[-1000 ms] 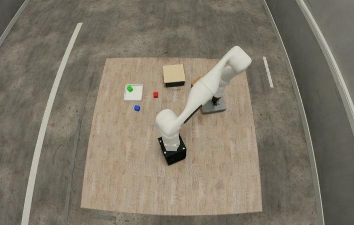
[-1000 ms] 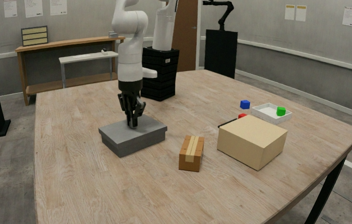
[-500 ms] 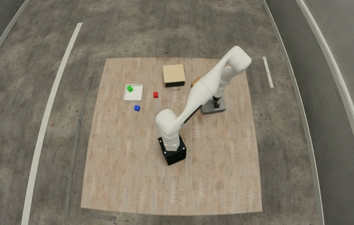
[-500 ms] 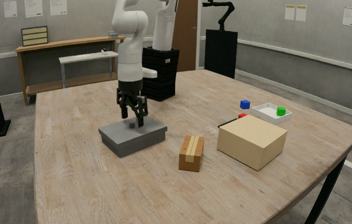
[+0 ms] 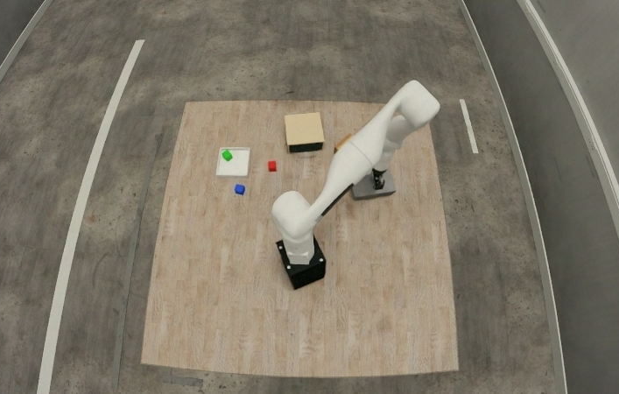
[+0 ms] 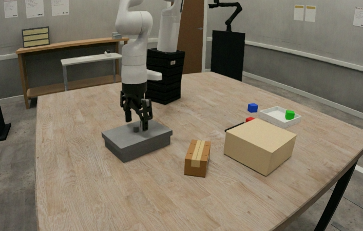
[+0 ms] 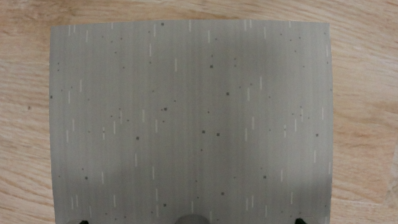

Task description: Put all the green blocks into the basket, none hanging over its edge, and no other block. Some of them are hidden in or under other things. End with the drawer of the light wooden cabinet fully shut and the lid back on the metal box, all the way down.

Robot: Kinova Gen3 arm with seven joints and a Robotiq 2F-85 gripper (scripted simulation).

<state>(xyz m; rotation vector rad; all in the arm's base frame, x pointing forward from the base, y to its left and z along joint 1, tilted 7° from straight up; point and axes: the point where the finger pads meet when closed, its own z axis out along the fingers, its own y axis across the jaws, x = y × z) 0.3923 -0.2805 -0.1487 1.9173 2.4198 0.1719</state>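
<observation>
Now: hand 30 mm above the lid. The rest, counted from my hand: small cardboard box 180 mm ahead, 110 mm to the left, 40 mm below; grey metal box 50 mm below; drawer 310 mm to the left, 220 mm ahead, 40 mm below.
</observation>
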